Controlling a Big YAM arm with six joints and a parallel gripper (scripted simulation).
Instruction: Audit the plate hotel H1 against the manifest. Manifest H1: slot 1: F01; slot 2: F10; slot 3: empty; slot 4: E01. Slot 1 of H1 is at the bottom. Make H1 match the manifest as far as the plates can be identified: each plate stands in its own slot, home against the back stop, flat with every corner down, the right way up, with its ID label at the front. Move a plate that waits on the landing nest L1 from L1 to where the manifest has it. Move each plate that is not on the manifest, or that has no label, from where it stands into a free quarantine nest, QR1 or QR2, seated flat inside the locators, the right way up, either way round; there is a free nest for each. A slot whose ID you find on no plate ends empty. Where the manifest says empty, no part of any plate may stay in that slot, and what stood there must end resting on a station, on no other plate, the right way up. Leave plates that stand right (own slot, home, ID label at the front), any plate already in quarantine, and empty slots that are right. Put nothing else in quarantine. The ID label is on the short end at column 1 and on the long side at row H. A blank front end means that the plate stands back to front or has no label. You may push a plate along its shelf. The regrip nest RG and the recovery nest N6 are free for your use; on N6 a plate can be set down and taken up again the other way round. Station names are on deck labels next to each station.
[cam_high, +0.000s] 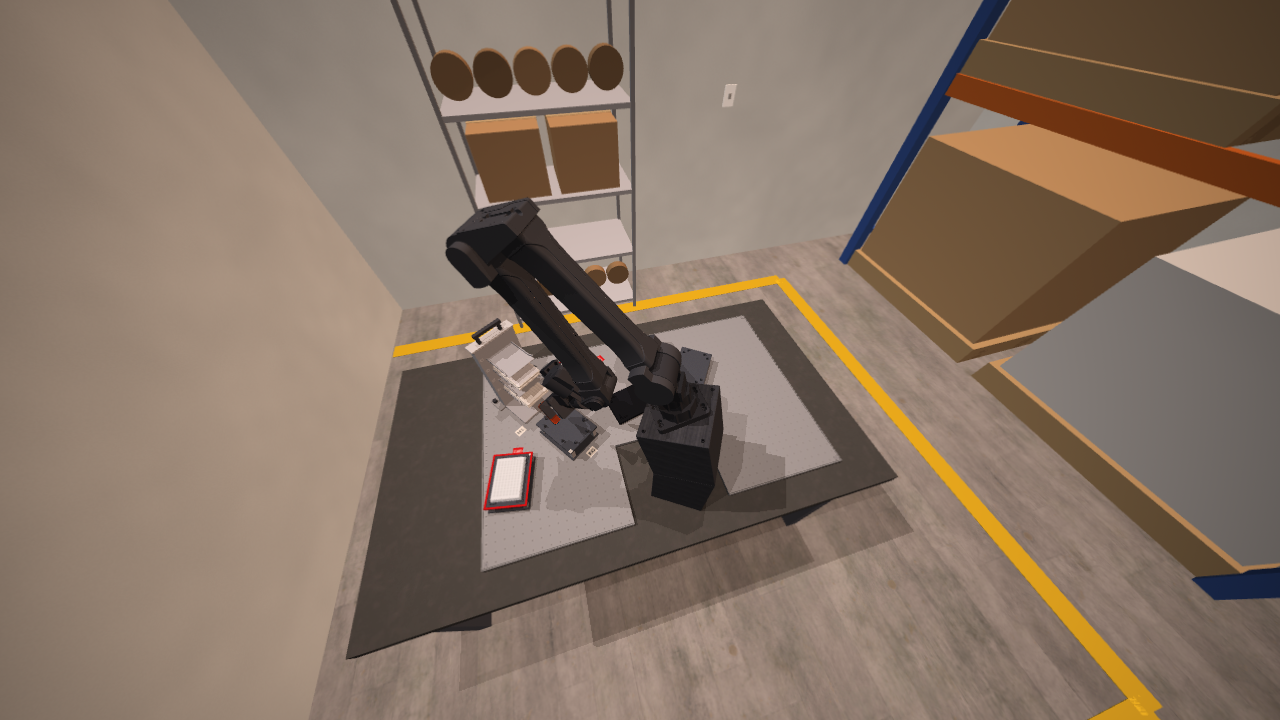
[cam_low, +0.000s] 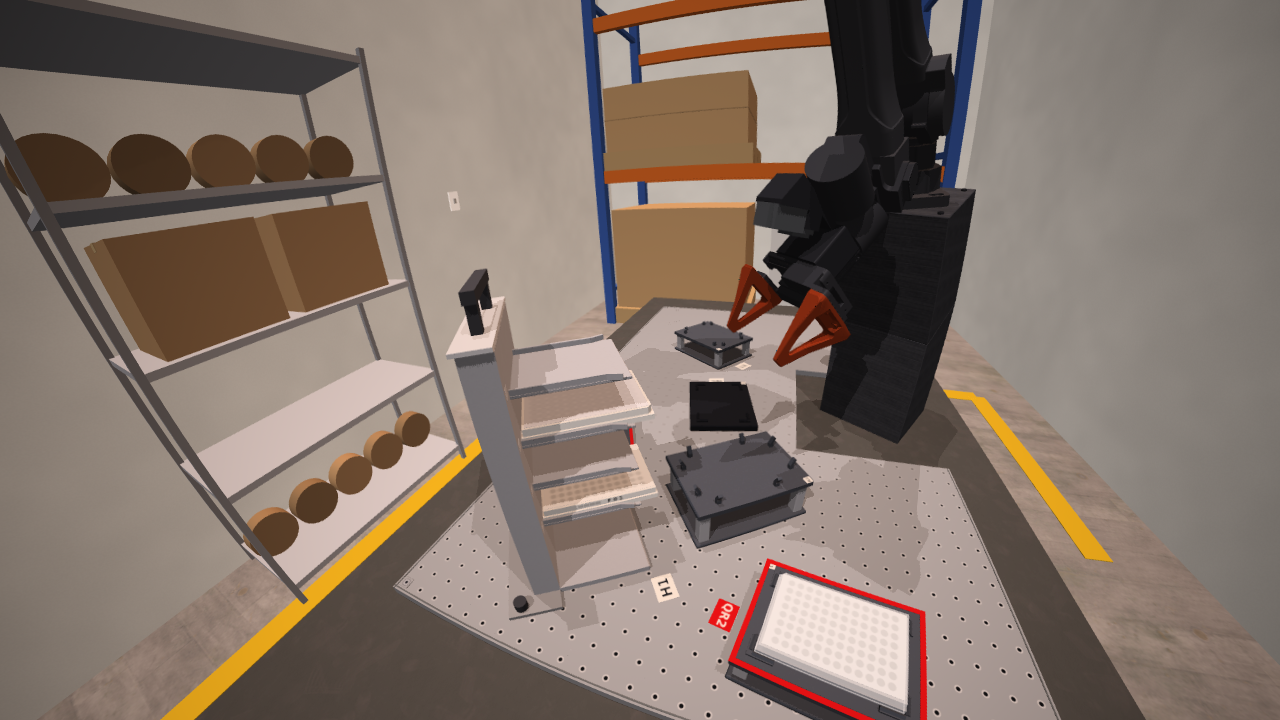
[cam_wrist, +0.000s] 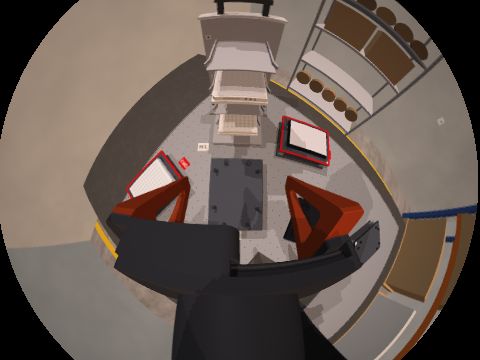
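Right now the dark regrip nest is 1 cm ahead of my hand and 19 cm below it. Round my hand: H1 deck label: 6 cm ahead, 16 cm to the left, 25 cm below; quarantine nest QR2: 11 cm behind, 20 cm to the left, 21 cm below; plate hotel H1: 23 cm ahead, 16 cm to the left, 9 cm below.
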